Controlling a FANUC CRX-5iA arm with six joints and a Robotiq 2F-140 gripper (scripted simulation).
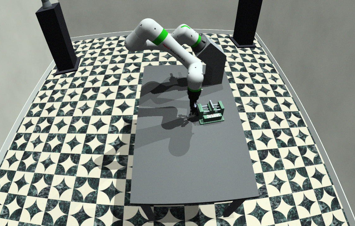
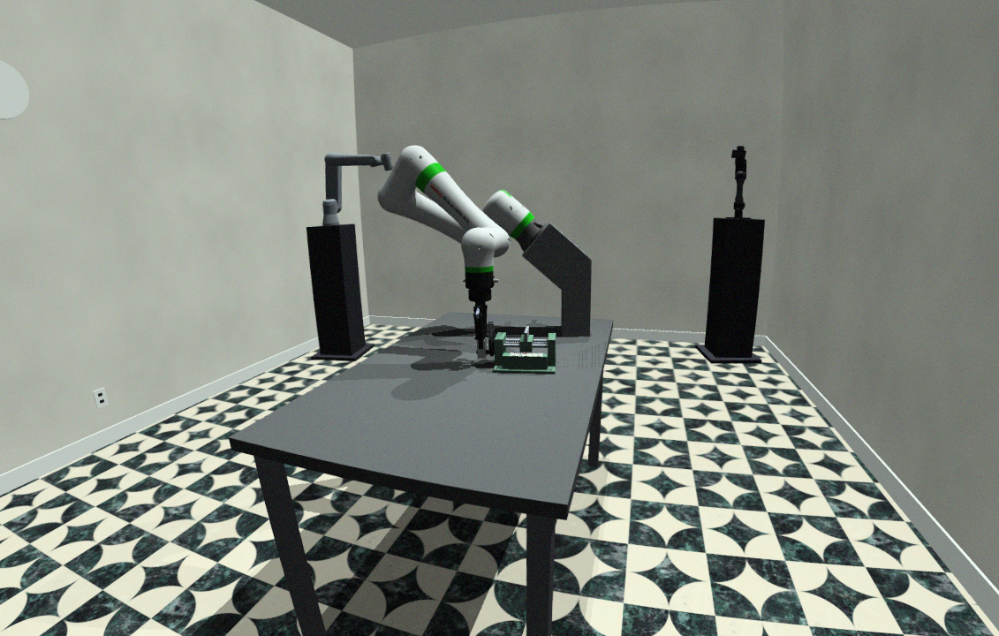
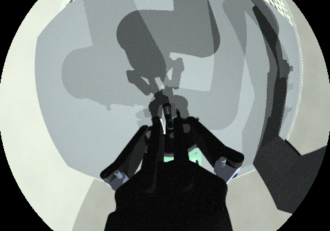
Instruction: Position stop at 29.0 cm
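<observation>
Now: the black handwheel 2 cm to the left of my hand and 1 cm below it. From my hand the other things lie so: green stop fixture 15 cm to the left, 3 cm above, 1 cm ahead.
</observation>
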